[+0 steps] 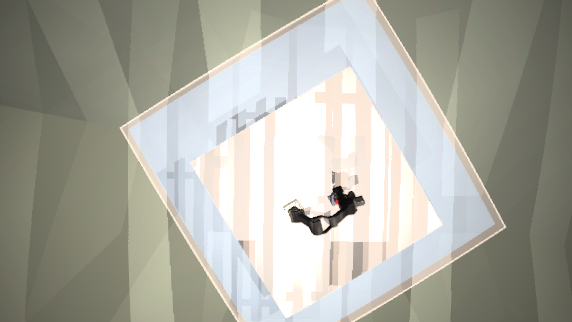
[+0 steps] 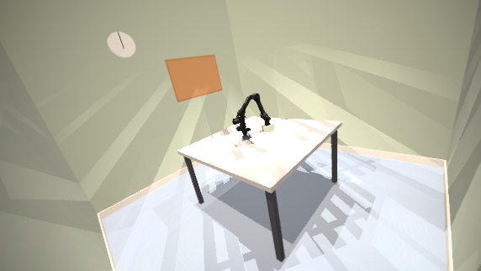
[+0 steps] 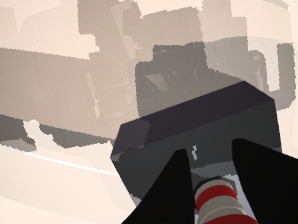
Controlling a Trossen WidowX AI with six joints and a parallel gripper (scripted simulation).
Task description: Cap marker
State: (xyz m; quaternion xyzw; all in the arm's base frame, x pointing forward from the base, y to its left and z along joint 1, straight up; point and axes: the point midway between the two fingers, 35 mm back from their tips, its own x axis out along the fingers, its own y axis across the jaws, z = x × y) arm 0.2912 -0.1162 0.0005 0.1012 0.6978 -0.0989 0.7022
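The red cap is 50 mm above my gripper tip, 20 mm behind it and 10 mm to the left of it. From my gripper tip the other things lie so: holder block: 20 mm below, 20 mm behind, 10 mm to the left.
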